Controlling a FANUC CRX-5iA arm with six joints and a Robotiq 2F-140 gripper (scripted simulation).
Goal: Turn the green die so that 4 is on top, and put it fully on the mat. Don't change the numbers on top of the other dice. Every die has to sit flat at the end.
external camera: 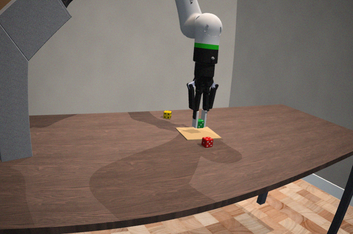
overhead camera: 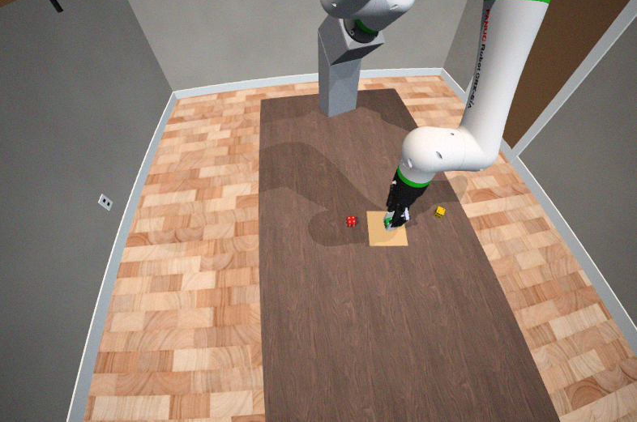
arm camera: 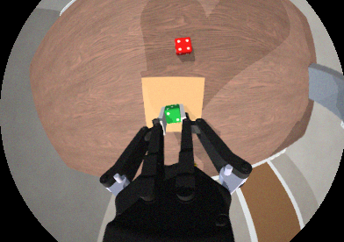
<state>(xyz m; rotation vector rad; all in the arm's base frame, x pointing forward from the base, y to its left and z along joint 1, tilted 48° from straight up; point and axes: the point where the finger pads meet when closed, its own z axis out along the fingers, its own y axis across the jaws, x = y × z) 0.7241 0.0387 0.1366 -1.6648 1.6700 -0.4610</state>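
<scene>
Now: the tan mat 60 mm below my hand. Round my hand: yellow die: 50 mm behind, 220 mm to the left, 50 mm below; then green die: 20 mm below; then red die: 20 mm behind, 130 mm to the right, 50 mm below.
</scene>
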